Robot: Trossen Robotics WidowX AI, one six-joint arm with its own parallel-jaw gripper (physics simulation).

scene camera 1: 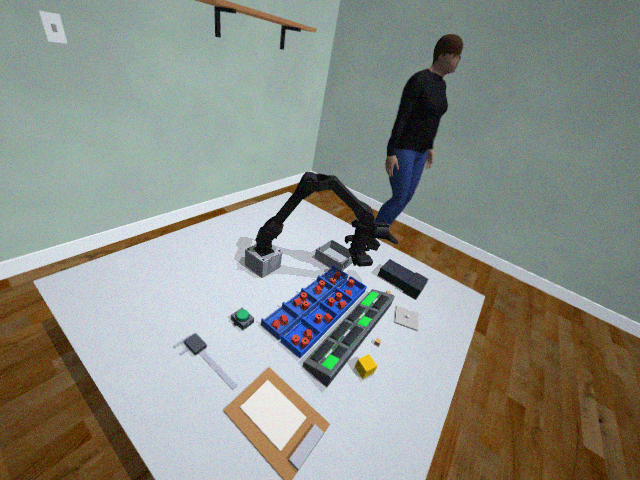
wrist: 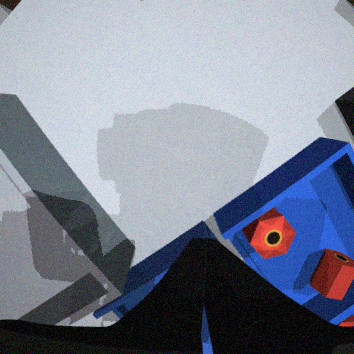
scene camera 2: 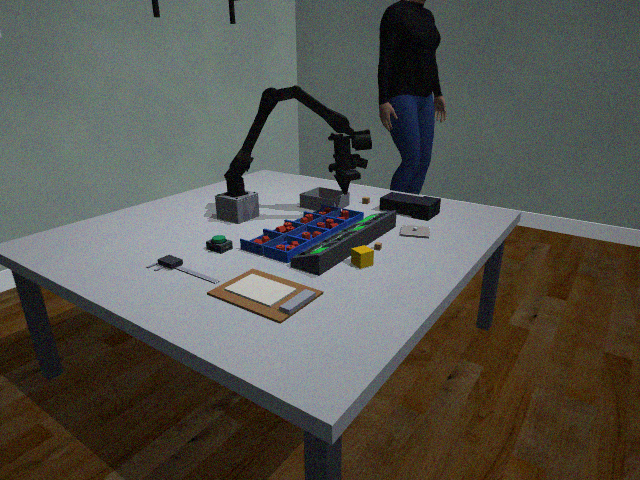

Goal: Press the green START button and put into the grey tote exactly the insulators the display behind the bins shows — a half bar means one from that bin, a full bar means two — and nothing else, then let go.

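My gripper (scene camera 1: 363, 262) (scene camera 2: 345, 192) (wrist: 201, 248) is shut and empty, pointing down above the far end of the blue bins (scene camera 1: 290, 346) (scene camera 2: 279, 254) (wrist: 280, 185), beside the grey tote (scene camera 1: 330, 259) (scene camera 2: 312, 199) (wrist: 50, 155). Red insulators (scene camera 1: 295, 339) (scene camera 2: 293, 243) (wrist: 273, 238) lie in the two rows of bins. No insulator shows in the visible part of the tote. The green START button (scene camera 1: 242, 314) (scene camera 2: 219, 239) stands left of the bins. The dark display (scene camera 1: 316, 367) (scene camera 2: 310, 264) has three green patches lit. My fingers hide part of the far bin in the wrist view.
A black box (scene camera 1: 403, 279) (scene camera 2: 409, 205), a flat plate (scene camera 1: 406, 320) (scene camera 2: 415, 233), a yellow cube (scene camera 1: 366, 365) (scene camera 2: 362, 256) and a small wooden cube (scene camera 1: 377, 342) (scene camera 2: 377, 246) lie beyond the display. A clipboard (scene camera 1: 237, 408) (scene camera 2: 222, 293) and a caliper (scene camera 1: 195, 343) (scene camera 2: 170, 260) lie nearer. A person (scene camera 1: 421, 113) (scene camera 2: 410, 56) stands behind.
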